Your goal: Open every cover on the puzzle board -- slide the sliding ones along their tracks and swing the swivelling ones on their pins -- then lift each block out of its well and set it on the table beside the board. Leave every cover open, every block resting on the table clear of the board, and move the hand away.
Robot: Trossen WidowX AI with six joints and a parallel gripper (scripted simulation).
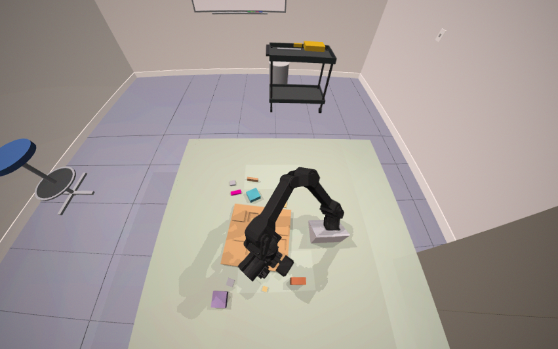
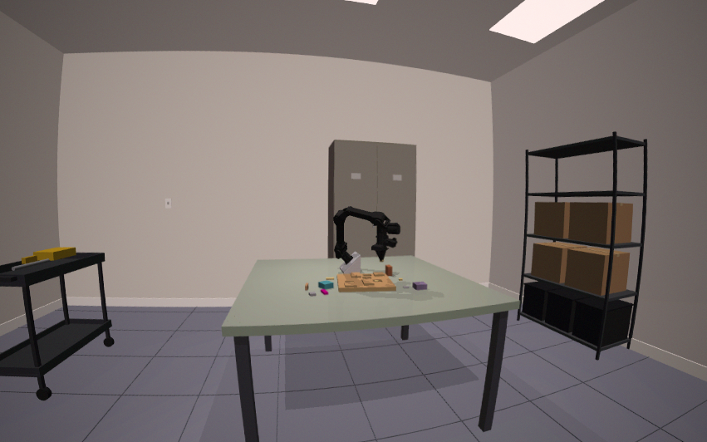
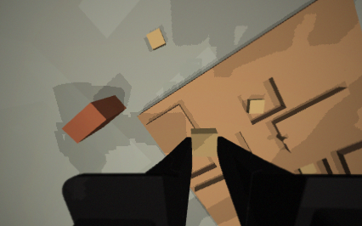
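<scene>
Right now the orange block is 13 cm behind my gripper tip, 8 cm to the left of it and 9 cm below it. From my gripper tip the other things lie so: purple block: 19 cm ahead, 16 cm to the left, 10 cm below; magenta bar: 20 cm ahead, 34 cm to the right, 11 cm below; teal block: 10 cm ahead, 33 cm to the right, 10 cm below.
</scene>
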